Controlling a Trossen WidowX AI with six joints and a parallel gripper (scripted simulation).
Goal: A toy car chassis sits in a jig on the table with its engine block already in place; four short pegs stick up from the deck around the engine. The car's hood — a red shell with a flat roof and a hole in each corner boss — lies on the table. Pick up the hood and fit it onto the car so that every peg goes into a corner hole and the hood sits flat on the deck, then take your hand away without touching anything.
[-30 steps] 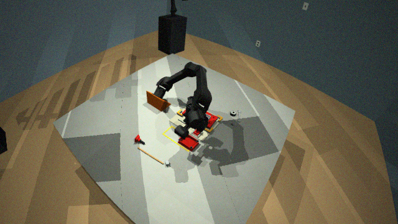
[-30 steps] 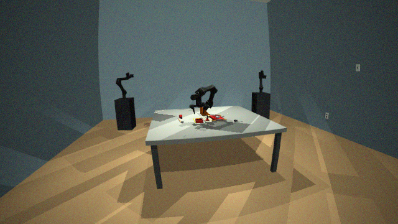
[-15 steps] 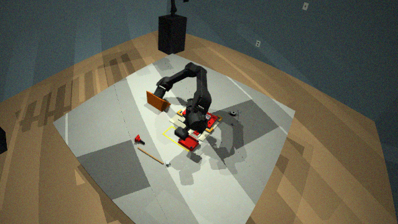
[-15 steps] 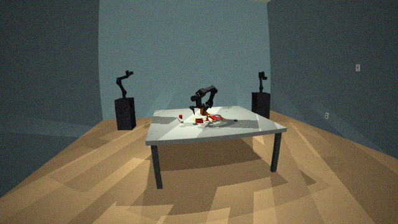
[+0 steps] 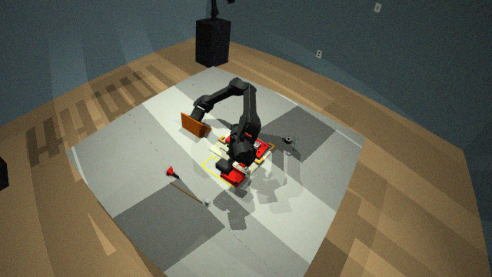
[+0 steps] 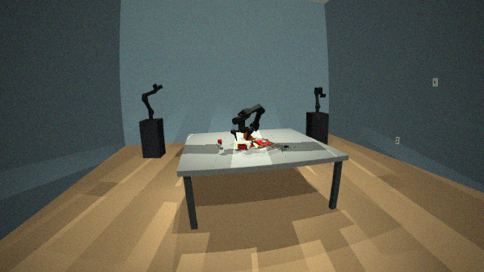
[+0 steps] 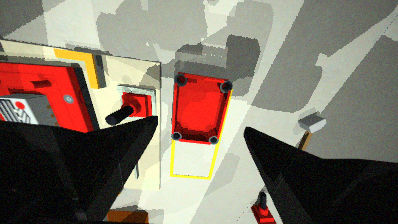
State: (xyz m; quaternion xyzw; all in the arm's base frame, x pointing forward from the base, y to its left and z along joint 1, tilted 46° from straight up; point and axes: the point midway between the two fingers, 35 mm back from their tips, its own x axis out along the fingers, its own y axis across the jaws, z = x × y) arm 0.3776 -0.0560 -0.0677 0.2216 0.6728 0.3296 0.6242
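The red hood is 5 cm below my gripper tip. Round my gripper tip: grey engine block: 21 cm to the left, 5 cm behind, 4 cm below; then wooden-handled hammer: 21 cm to the right, 8 cm behind, 6 cm below; then wrench: 41 cm to the left, 8 cm ahead, 6 cm below.
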